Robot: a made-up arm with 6 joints. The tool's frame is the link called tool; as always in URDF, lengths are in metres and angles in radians. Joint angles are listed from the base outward.
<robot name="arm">
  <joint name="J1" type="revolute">
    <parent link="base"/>
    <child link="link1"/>
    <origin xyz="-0.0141 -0.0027 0.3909" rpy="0 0 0"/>
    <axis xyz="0 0 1"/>
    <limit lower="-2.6" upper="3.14"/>
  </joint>
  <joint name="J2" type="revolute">
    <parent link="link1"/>
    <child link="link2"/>
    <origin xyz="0.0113 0.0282 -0.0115" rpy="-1.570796 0 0"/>
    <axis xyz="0 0 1"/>
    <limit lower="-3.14" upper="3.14"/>
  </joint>
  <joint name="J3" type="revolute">
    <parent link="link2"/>
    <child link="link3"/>
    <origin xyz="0.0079 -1.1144 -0.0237" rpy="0 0 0"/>
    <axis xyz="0 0 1"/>
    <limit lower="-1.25" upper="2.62"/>
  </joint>
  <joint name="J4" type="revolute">
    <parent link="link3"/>
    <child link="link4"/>
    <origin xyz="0.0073 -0.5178 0.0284" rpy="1.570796 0 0"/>
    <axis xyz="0 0 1"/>
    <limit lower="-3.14" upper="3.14"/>
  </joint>
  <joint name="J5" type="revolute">
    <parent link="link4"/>
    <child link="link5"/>
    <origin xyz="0.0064 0.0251 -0.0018" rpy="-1.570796 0 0"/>
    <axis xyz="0 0 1"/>
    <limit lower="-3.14" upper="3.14"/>
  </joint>
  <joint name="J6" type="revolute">
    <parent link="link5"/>
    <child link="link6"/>
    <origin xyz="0.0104 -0.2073 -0.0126" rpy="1.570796 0 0"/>
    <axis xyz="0 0 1"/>
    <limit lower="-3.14" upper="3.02"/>
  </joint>
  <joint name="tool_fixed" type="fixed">
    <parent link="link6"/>
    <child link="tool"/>
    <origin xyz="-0.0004 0.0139 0.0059" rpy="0 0 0"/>
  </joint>
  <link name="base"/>
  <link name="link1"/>
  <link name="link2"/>
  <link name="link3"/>
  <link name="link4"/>
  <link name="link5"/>
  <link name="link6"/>
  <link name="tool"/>
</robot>
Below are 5 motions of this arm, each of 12 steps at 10 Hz.
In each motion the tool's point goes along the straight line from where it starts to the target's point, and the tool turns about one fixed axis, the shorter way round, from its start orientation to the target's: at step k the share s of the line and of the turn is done. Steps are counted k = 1, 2, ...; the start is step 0. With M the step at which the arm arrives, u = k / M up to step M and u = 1 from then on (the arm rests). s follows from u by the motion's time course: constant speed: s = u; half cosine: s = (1 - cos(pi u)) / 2; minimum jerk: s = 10 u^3 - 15 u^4 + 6 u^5.
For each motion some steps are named. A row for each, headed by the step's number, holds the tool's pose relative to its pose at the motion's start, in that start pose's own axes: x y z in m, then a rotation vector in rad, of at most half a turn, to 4 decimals.
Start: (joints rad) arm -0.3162 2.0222 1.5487 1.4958 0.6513 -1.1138
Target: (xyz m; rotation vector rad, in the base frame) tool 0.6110 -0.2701 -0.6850 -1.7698 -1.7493 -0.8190
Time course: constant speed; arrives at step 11
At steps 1, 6, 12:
1: -0.0005 -0.0184 -0.0143 -0.0211 -0.0035 0.0579
6: -0.0032 -0.1102 -0.0859 -0.1268 -0.0209 0.3475
12: -0.0059 -0.2021 -0.1575 -0.2324 -0.0383 0.6371

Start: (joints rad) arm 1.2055 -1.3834 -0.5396 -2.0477 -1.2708 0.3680
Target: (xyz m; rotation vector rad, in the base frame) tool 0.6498 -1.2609 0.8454 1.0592 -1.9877 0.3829
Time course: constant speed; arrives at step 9
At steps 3, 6, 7, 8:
3: -0.0622 0.2523 -0.4275 0.4287 0.0158 0.4118
6: -0.1244 0.5046 -0.8551 0.8573 0.0316 0.8236
7: -0.1451 0.5887 -0.9976 1.0002 0.0368 0.9609
8: -0.1659 0.6728 -1.1401 1.1431 0.0421 1.0982

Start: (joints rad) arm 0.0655 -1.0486 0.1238 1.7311 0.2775 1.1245
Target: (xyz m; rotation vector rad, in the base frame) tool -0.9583 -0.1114 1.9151 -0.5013 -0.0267 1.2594
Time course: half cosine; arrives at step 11
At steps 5, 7, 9, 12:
5: -0.3364 -0.0581 -0.0875 0.2831 -0.1032 -0.5625
7: -0.5551 -0.0958 -0.1445 0.4672 -0.1703 -0.9283
9: -0.7222 -0.1246 -0.1879 0.6078 -0.2215 -1.2076
12: -0.7844 -0.1354 -0.2041 0.6602 -0.2406 -1.3117

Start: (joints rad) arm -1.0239 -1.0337 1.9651 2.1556 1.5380 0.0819
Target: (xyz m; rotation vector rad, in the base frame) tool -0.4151 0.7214 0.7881 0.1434 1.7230 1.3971
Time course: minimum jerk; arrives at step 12
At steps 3, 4, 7, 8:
3: 0.0511 -0.0240 -0.0356 0.0427 0.0206 0.0031
4: 0.1036 -0.0487 -0.0722 0.0866 0.0418 0.0064
7: 0.3227 -0.1515 -0.2249 0.2697 0.1301 0.0198
8: 0.3902 -0.1832 -0.2720 0.3262 0.1573 0.0240

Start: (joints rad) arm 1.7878 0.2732 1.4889 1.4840 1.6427 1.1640
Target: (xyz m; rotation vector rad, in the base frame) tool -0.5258 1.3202 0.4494 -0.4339 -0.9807 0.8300
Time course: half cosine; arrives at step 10
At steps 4, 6, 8, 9, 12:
4: -0.3464 0.1329 -0.0087 -0.0178 0.2351 0.3395
6: -0.6562 0.2518 -0.0165 -0.0338 0.4454 0.6431
8: -0.9068 0.3479 -0.0228 -0.0467 0.6156 0.8887
9: -0.9780 0.3753 -0.0246 -0.0503 0.6639 0.9585
12: -1.0025 0.3847 -0.0252 -0.0516 0.6806 0.9826

